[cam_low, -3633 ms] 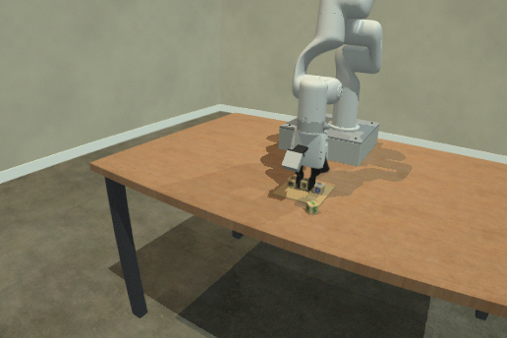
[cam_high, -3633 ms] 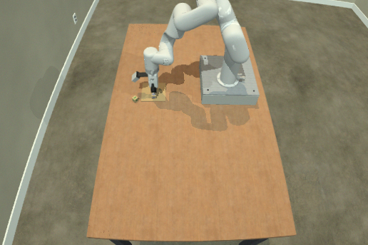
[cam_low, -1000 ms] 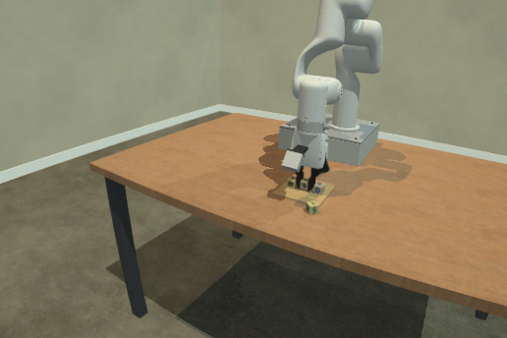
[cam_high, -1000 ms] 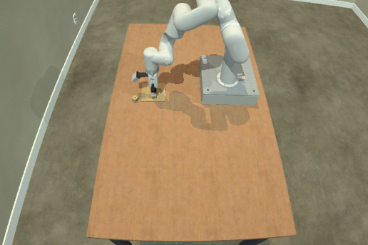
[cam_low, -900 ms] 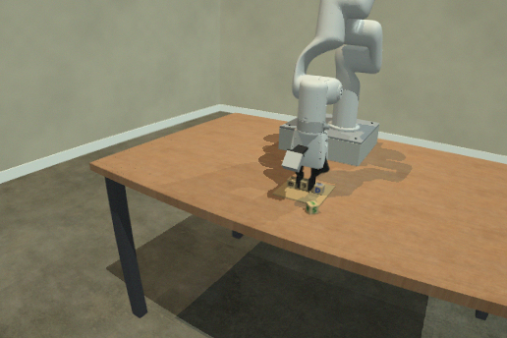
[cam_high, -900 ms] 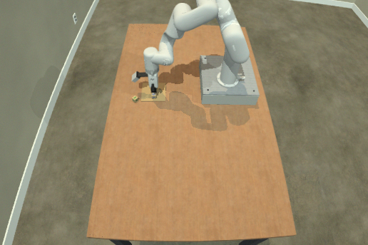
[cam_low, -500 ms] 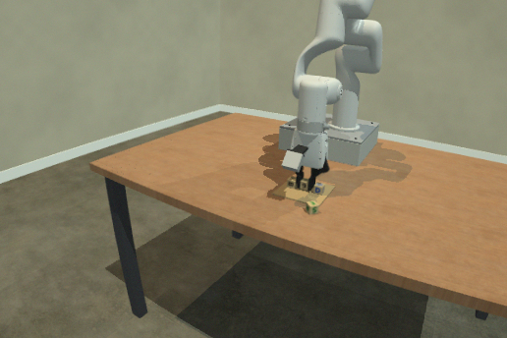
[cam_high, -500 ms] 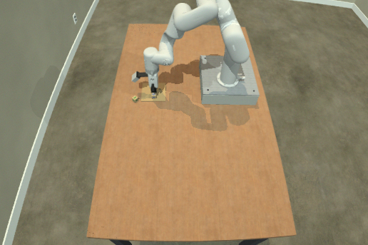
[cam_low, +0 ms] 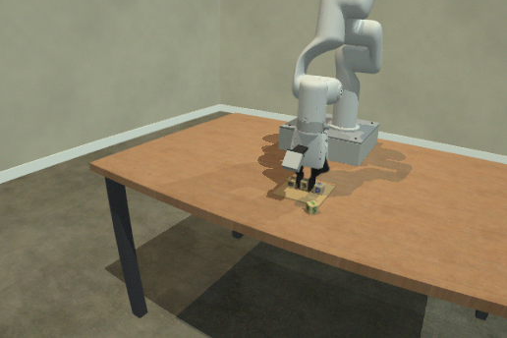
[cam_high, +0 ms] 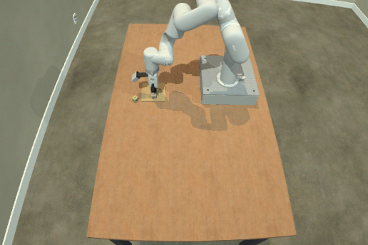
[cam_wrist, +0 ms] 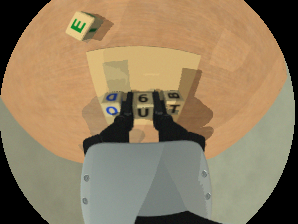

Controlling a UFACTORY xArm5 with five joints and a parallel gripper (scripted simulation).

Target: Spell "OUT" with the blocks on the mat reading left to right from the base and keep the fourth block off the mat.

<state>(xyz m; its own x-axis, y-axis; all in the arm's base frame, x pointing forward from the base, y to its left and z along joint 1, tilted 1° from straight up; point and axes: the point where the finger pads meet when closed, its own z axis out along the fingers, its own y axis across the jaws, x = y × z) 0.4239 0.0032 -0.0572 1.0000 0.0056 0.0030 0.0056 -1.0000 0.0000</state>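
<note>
My hand is 10 mm above the U block. Also, from my hand: tan mat 30 mm below.
</note>
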